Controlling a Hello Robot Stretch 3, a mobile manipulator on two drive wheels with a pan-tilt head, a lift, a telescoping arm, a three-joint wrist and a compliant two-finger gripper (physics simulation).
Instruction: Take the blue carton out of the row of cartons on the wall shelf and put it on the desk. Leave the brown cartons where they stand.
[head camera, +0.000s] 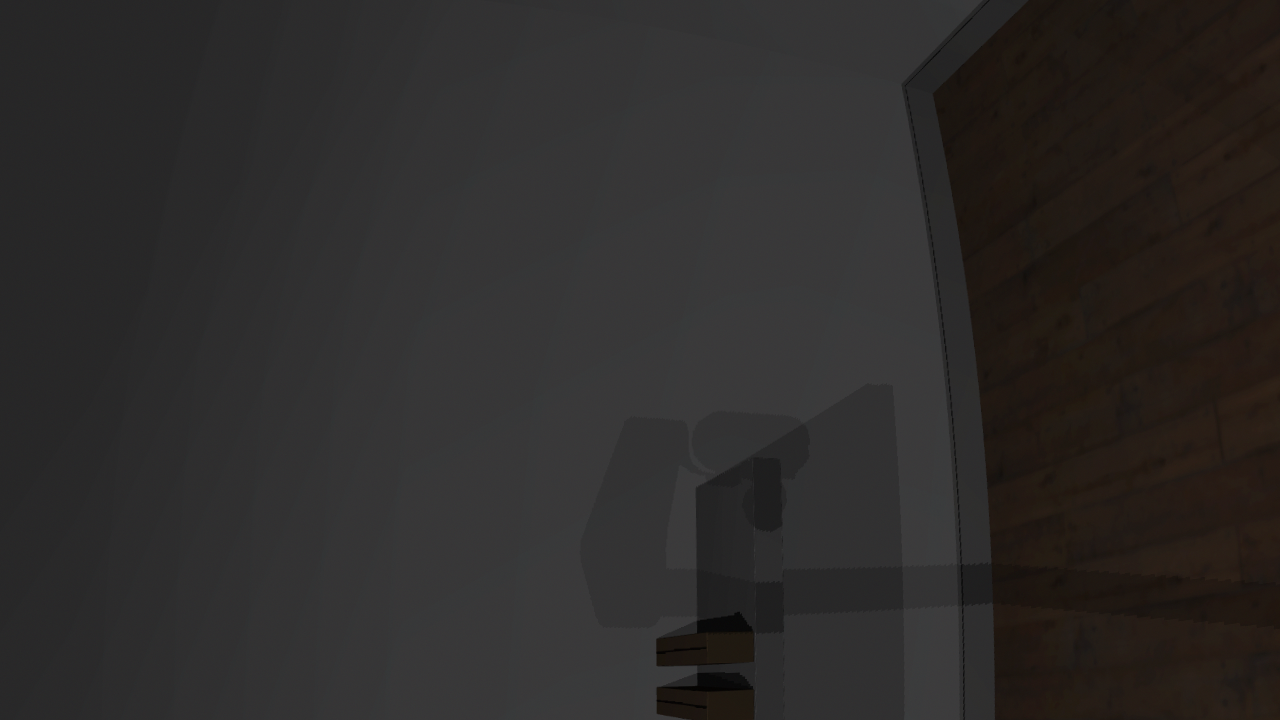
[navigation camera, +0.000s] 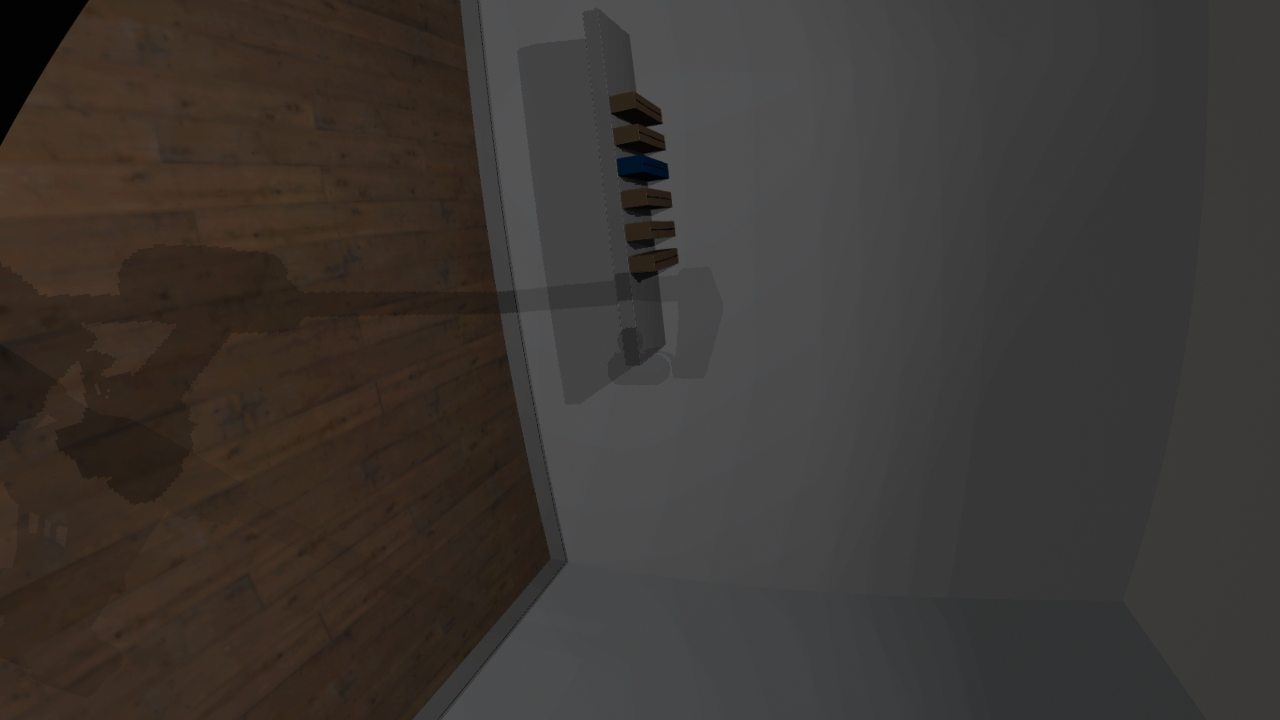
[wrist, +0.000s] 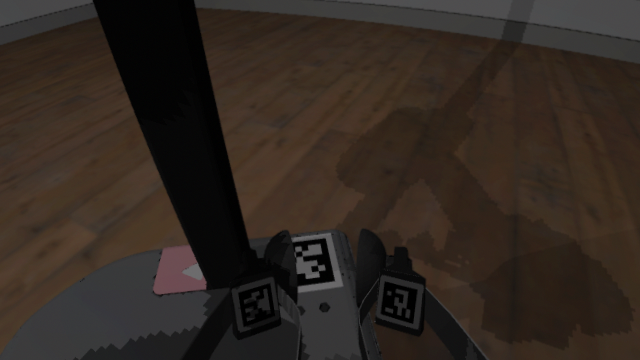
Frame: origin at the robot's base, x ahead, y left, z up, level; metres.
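Seen in the pictures: gripper, fingertip midpoint: (wrist: 324, 255).
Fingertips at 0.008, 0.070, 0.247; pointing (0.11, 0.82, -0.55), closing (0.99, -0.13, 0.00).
Offsets run from my fingertips to a thing's top centre, as dx, dy, dz. Level surfaces: height alone.
The blue carton @[+0.683, +1.345, +0.519] (navigation camera: 642, 168) stands in the row on the wall shelf (head camera: 768, 555) (navigation camera: 601, 67) in the navigation camera view, with two brown cartons on the side towards the picture's top and three on the other side. Narrow gaps show between the cartons. In the head camera view two brown cartons, one @[+0.921, +1.178, +0.519] (head camera: 729, 648) and another @[+0.844, +1.232, +0.519] (head camera: 729, 702), show at the bottom; the blue carton does not show there. My gripper (wrist: 324, 255) is open, its two fingertips apart above the robot's base, away from the shelf. The desk does not show in these views.
The head and navigation views are turned sideways. The white wall (head camera: 447, 268) (navigation camera: 850, 268) meets the wooden floor @[dz -0.247] (head camera: 1136, 358) (navigation camera: 313, 179) (wrist: 300, 75) at a grey baseboard. A room corner shows in both. The robot's dark mast (wrist: 185, 150) rises from its base (wrist: 110, 295) beside the gripper.
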